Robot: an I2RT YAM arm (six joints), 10 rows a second.
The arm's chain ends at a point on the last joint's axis. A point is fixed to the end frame.
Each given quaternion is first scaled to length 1.
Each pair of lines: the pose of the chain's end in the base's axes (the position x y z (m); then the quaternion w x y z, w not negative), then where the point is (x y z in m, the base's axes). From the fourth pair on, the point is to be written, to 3 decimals.
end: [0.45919, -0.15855, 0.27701, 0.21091, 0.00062, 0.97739, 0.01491]
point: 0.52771 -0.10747 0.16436
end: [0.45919, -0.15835, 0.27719, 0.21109, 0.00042, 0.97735, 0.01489]
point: 0.52773 -0.10725 0.16456
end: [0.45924, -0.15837, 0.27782, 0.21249, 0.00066, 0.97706, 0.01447]
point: 0.52814 -0.10740 0.16535
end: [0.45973, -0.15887, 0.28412, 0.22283, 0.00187, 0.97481, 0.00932]
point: 0.531 -0.109 0.173
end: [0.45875, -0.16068, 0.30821, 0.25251, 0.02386, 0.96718, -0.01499]
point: 0.539 -0.119 0.200
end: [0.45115, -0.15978, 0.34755, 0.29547, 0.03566, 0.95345, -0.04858]
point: 0.543 -0.128 0.244
